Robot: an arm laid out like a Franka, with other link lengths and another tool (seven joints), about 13 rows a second.
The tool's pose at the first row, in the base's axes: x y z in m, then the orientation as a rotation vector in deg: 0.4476 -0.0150 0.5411 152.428 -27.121 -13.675
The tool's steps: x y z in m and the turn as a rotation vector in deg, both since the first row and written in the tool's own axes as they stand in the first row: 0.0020 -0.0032 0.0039 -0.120 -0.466 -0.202; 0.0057 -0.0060 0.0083 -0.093 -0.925 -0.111; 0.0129 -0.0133 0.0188 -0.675 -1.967 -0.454; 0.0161 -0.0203 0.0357 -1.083 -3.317 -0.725; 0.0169 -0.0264 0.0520 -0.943 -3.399 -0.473; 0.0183 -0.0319 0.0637 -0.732 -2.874 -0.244; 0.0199 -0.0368 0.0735 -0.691 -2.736 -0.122; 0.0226 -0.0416 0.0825 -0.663 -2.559 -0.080; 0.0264 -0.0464 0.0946 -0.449 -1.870 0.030
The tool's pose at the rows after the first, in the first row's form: 0.4495 -0.0145 0.5360 152.370 -26.973 -14.382; 0.4527 -0.0151 0.5305 152.367 -27.245 -14.965; 0.4590 -0.0155 0.5173 151.886 -26.979 -16.562; 0.4599 -0.0171 0.4988 151.530 -26.944 -18.516; 0.4586 -0.0184 0.4815 151.591 -27.336 -18.528; 0.4587 -0.0186 0.4685 151.747 -27.526 -17.723; 0.4593 -0.0187 0.4574 151.755 -27.653 -17.495; 0.4610 -0.0190 0.4470 151.774 -27.660 -17.241; 0.4631 -0.0209 0.4337 151.966 -27.642 -16.249
